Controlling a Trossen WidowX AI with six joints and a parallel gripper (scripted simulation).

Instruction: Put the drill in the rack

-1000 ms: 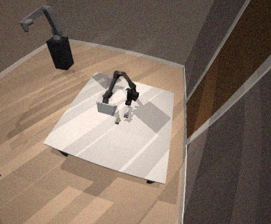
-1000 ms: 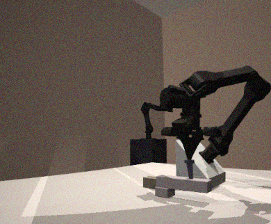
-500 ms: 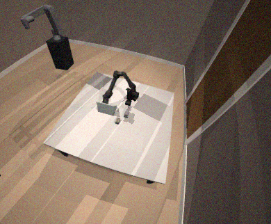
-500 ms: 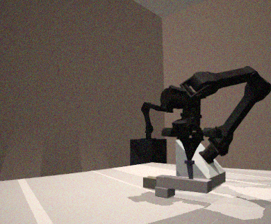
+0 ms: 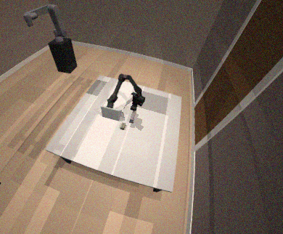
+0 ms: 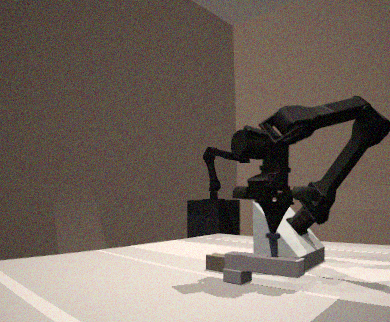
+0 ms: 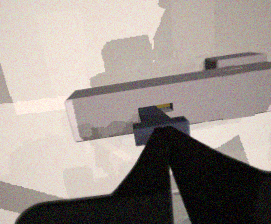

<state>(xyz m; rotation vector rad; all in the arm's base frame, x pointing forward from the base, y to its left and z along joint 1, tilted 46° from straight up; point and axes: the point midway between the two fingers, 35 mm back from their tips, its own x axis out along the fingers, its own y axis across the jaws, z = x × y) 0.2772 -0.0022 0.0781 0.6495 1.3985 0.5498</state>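
My gripper tip is 40 mm above the dark key. Also, from my gripper tip: grey block (30 mm to the right, 80 mm below); drill (10 mm behind, 60 mm to the right, 70 mm below).
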